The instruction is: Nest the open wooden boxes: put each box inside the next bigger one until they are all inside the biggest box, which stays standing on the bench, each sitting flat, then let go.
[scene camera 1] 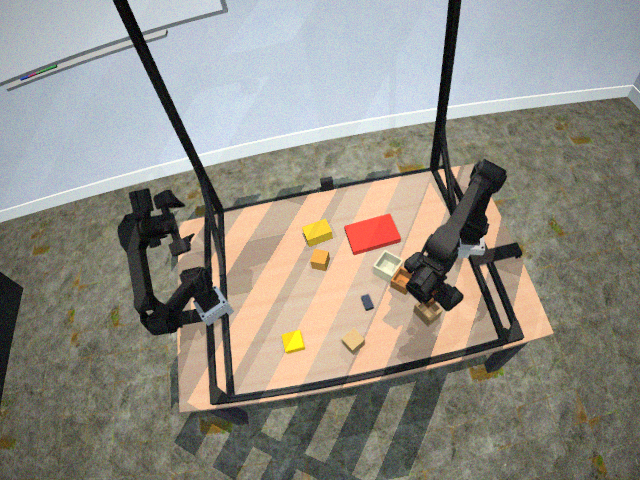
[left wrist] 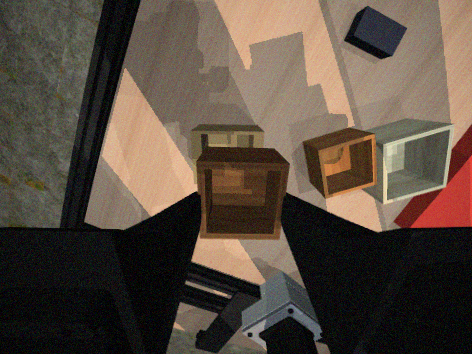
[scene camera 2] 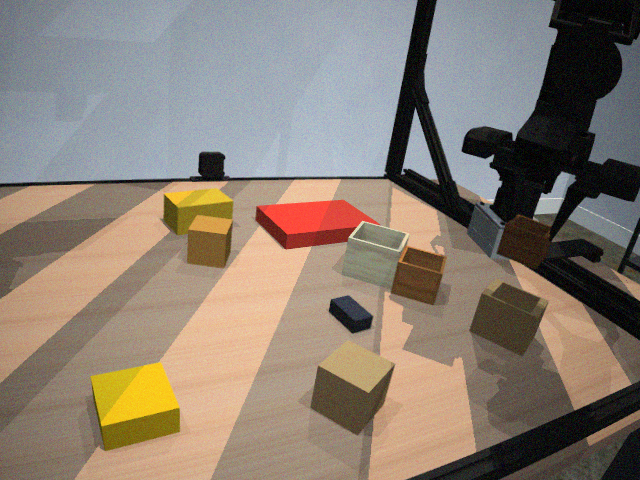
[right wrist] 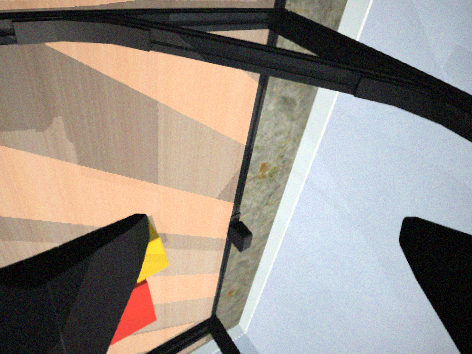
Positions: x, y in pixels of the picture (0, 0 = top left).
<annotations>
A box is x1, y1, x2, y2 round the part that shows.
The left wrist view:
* my left gripper: 240, 199 [0, 191, 471, 353]
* small dark brown box: 242, 189 [196, 147, 289, 239], held by my left gripper
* pale grey-green box: 412, 156 [362, 118, 454, 204], on the table
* orange-brown box: 343, 161 [303, 127, 376, 198], on the table
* flat red block: 438, 208 [393, 124, 471, 227], on the table
</annotations>
